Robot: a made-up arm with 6 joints. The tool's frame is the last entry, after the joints.
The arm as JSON. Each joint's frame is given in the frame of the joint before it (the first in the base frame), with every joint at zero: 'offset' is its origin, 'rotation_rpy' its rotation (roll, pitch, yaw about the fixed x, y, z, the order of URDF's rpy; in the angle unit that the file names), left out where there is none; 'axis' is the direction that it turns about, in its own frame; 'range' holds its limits. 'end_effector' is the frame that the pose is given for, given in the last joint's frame.
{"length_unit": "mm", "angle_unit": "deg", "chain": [
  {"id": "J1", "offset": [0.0, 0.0, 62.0], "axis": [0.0, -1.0, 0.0], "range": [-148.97, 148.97]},
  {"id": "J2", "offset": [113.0, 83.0, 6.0], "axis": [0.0, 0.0, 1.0], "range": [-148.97, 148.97]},
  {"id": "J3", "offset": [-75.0, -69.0, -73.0], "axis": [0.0, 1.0, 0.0], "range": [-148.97, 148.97]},
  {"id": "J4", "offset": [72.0, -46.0, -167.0], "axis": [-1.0, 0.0, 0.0], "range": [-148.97, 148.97]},
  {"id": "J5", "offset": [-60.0, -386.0, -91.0], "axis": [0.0, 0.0, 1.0], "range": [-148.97, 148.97]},
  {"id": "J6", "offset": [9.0, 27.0, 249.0], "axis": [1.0, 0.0, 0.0], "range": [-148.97, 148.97]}
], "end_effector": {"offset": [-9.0, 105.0, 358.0]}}
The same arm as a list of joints. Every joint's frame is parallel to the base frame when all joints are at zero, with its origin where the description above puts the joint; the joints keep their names.
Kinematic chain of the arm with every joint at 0, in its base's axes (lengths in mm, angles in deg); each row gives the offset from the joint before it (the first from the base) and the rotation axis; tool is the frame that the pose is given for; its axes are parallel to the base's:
J1: xyz 0.0 0.0 62.0 axis -y
J2: xyz 113.0 83.0 6.0 axis +z
J3: xyz -75.0 -69.0 -73.0 axis +y
J4: xyz 72.0 -46.0 -167.0 axis -x
J5: xyz -60.0 -386.0 -91.0 axis +z
J6: xyz 9.0 27.0 249.0 axis +x
tool: xyz -9.0 105.0 358.0
Joint limits (deg, base to tool): -148.97..148.97 -148.97..148.97 -148.97..148.97 -148.97..148.97 -148.97..148.97 -148.97..148.97

